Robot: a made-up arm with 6 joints. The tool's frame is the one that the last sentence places. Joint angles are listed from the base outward.
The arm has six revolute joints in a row. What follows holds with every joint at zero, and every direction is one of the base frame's.
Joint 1 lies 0.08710 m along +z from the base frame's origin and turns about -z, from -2.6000 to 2.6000 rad.
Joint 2 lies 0.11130 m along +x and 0.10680 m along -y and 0.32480 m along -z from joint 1 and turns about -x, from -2.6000 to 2.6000 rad.
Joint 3 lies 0.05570 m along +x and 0.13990 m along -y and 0.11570 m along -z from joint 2 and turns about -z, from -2.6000 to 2.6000 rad.
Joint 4 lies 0.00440 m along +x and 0.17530 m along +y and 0.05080 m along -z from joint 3 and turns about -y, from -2.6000 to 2.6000 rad.
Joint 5 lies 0.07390 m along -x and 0.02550 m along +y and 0.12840 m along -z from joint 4 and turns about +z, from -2.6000 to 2.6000 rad.
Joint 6 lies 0.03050 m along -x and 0.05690 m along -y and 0.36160 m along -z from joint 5 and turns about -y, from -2.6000 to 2.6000 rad.
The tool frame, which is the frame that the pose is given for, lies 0.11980 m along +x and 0.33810 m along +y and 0.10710 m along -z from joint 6; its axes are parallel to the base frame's.
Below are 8 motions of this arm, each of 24 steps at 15 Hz.
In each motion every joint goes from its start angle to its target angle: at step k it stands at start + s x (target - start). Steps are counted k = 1, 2, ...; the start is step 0. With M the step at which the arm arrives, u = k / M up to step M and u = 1 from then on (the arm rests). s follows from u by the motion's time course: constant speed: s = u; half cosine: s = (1 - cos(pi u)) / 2; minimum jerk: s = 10 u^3 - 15 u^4 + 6 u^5.
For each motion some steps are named. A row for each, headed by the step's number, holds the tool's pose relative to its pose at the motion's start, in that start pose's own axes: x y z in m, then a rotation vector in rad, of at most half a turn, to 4 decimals.
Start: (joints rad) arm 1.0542 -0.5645 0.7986 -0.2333 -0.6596 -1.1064
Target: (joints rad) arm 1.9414 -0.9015 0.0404 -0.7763 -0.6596 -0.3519
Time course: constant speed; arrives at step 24
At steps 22, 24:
22: -0.2870 -0.0648 -0.0689 -0.0212 -0.3285 0.3633
24: -0.2991 -0.0714 -0.0652 -0.0141 -0.3908 0.4019

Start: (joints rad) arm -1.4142 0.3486 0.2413 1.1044 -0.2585 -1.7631
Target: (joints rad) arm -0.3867 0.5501 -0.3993 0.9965 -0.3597 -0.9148
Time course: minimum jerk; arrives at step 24
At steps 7, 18, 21, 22, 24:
7: 0.0060 -0.0900 -0.0277 0.0113 -0.0825 -0.0761
18: -0.1456 -0.4174 -0.2480 0.0105 -0.3770 -0.4481
21: -0.1790 -0.4355 -0.2780 0.0082 -0.4012 -0.4909
22: -0.1833 -0.4374 -0.2817 0.0079 -0.4041 -0.4963
24: -0.1853 -0.4382 -0.2834 0.0078 -0.4055 -0.4988

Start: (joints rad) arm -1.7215 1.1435 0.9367 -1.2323 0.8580 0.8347
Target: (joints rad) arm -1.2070 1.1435 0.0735 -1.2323 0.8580 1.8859
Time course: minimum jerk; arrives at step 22
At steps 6, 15, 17, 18, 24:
6: -0.0543 -0.0360 0.0216 -0.0329 -0.0389 0.0157
15: -0.3066 -0.1426 0.2649 -0.0636 -0.2193 0.1084
17: -0.3348 -0.1488 0.3188 -0.0474 -0.2465 0.1161
18: -0.3434 -0.1505 0.3377 -0.0409 -0.2558 0.1179
24: -0.3533 -0.1523 0.3616 -0.0320 -0.2675 0.1194

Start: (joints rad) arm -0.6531 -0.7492 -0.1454 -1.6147 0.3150 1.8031
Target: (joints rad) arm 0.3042 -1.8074 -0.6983 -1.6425 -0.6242 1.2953
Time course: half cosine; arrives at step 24
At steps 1, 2, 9, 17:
1: -0.0008 0.0000 -0.0006 0.0002 -0.0011 0.0006
2: -0.0034 0.0000 -0.0026 0.0008 -0.0046 0.0023
9: -0.0514 -0.0053 -0.0808 -0.0181 -0.1321 0.0523
17: 0.0225 -0.0374 -0.3243 -0.2089 -0.5380 0.0651

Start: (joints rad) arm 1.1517 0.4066 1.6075 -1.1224 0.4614 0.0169
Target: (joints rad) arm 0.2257 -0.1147 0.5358 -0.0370 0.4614 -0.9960
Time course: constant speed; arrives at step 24
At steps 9, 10, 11, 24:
9: -0.2498 -0.3240 -0.2876 -0.6315 0.3930 0.4561
10: -0.2677 -0.3665 -0.3014 -0.7025 0.4278 0.5088
11: -0.2831 -0.4087 -0.3123 -0.7733 0.4605 0.5620
24: -0.3265 -0.8183 -0.3062 -1.6278 0.7024 1.3142

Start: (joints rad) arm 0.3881 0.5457 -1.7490 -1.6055 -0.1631 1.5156
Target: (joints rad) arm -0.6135 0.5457 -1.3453 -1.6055 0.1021 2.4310
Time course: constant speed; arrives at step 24
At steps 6, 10, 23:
6: 0.0021 -0.1153 0.0014 -0.0599 -0.2262 0.1139
10: 0.0099 -0.1874 0.0107 -0.0859 -0.3794 0.1970
23: 0.0569 -0.3892 0.0763 -0.0797 -0.8816 0.5008

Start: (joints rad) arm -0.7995 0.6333 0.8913 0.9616 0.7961 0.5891
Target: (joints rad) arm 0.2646 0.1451 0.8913 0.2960 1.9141 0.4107
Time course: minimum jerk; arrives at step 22
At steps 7, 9, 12, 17, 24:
7: -0.1884 0.0493 0.1525 0.1666 0.3149 0.0441
9: -0.2775 0.0872 0.2970 0.3097 0.5301 0.0382
12: -0.3125 0.1493 0.5476 0.5709 0.8239 -0.0525
17: -0.1833 0.2079 0.7817 0.8914 1.0165 -0.3029
24: -0.1359 0.2152 0.8136 0.9544 1.0252 -0.3774

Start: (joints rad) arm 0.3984 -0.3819 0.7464 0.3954 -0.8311 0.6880
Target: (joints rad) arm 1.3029 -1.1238 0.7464 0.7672 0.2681 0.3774
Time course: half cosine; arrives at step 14
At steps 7, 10, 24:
7: 0.0992 0.1367 0.0431 0.1907 0.1661 -0.1275
10: 0.2408 0.2131 0.0662 0.3252 0.1602 -0.2055
24: 0.3500 0.2406 0.0775 0.3950 0.1173 -0.2418

